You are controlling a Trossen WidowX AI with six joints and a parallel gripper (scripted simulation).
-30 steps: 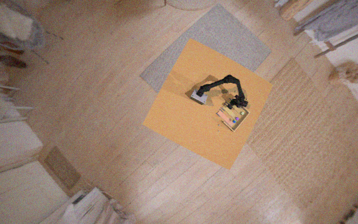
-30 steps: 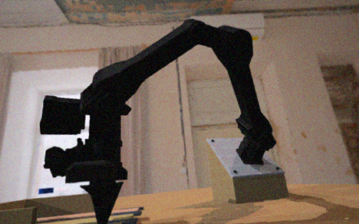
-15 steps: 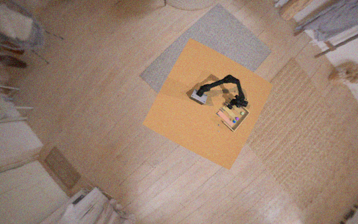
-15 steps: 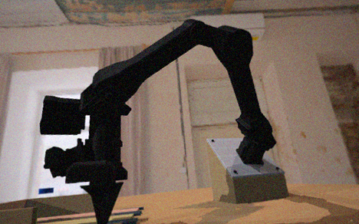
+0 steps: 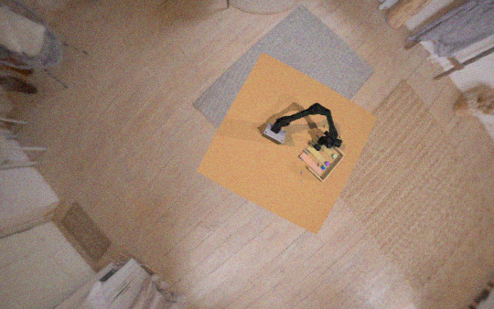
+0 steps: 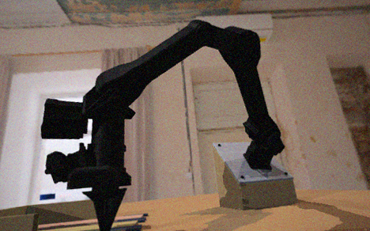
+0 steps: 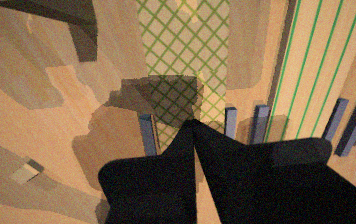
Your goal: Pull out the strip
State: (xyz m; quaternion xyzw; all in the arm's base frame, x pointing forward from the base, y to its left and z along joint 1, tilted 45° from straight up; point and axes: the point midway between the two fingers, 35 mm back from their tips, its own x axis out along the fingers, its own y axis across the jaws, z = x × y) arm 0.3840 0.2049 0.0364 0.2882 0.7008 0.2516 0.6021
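My gripper tip is 100 mm short of the green cross-hatched strip and 10 mm to the left of it. Round my gripper tip: cube: 200 mm ahead, 30 mm to the right, 10 mm above.
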